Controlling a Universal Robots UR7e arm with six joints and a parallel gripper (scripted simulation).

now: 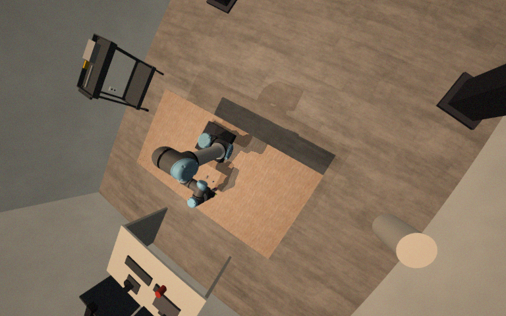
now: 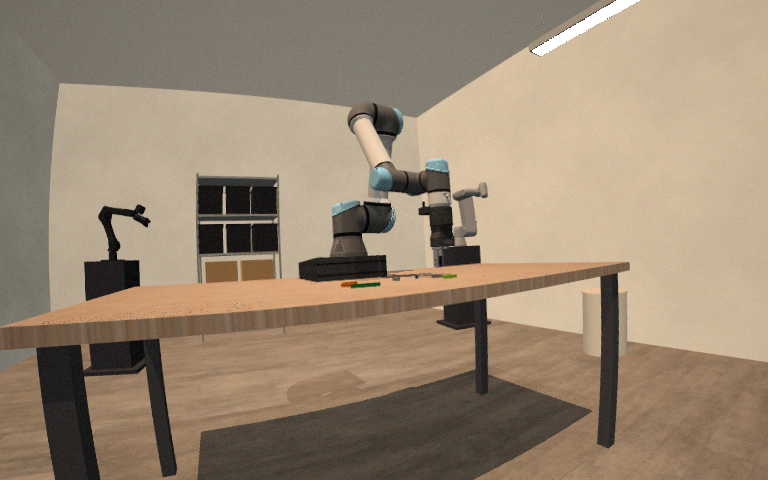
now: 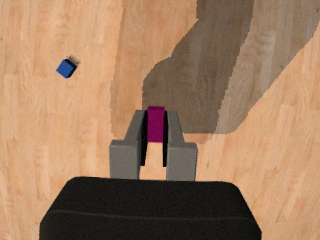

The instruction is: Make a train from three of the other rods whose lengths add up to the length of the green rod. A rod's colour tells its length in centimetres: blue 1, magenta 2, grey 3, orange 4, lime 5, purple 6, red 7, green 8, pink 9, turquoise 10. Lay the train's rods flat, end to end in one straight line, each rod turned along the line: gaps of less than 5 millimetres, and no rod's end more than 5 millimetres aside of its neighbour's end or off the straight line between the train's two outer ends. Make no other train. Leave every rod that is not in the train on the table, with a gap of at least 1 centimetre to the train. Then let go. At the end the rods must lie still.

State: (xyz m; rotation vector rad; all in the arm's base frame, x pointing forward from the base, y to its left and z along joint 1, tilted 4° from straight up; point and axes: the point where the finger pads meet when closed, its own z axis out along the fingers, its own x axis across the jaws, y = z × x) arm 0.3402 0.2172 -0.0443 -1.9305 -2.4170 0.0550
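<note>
Right now my hand is 20 mm past the small blue rod, 70 mm to the left of it and 50 mm above it. Round my hand: lime rod (60 mm ahead, 50 mm below); magenta rod (10 mm below); grey rod (10 mm behind, 150 mm to the right, 50 mm below).
</note>
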